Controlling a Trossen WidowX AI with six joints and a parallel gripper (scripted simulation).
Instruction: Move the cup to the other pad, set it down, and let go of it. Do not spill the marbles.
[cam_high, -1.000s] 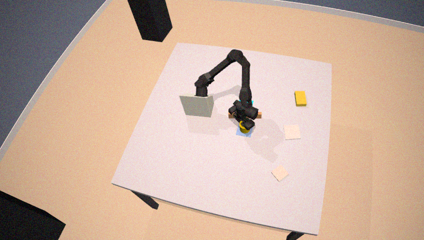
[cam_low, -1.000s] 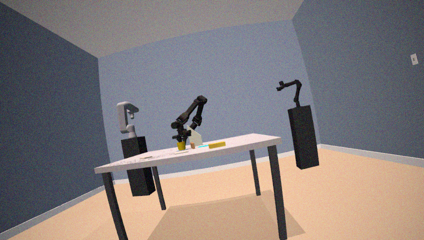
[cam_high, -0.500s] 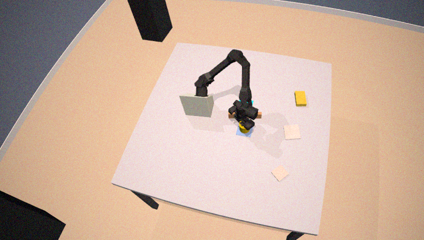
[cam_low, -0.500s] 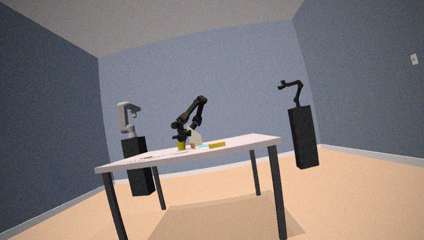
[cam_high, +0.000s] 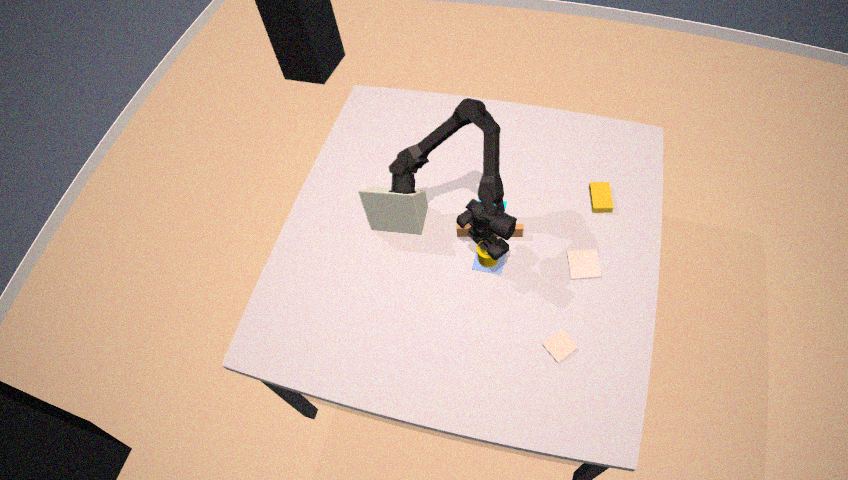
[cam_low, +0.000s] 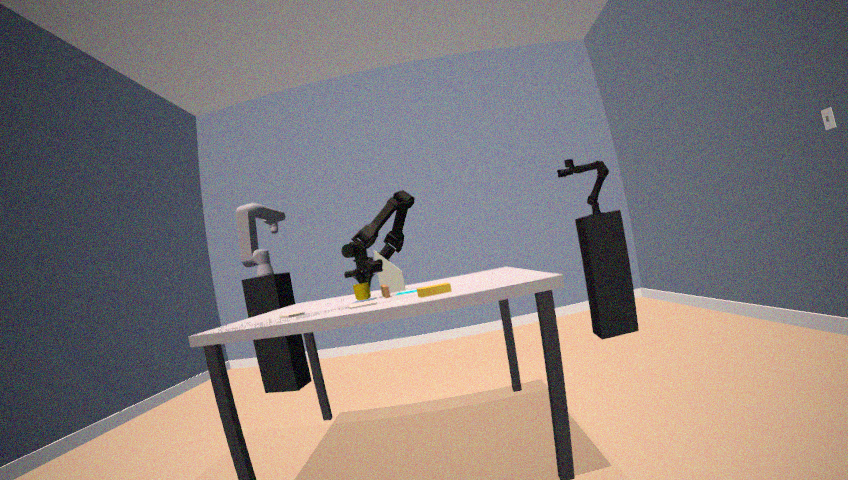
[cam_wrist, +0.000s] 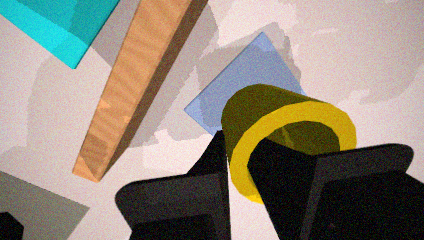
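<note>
Right now the cyan pad is 3 cm behind my gripper tip, 17 cm to the left of it and 5 cm below it. Also, from my gripper tip: yellow cup (2 cm ahead, 2 cm to the right); low brown bar (8 cm to the left, 2 cm below).
</note>
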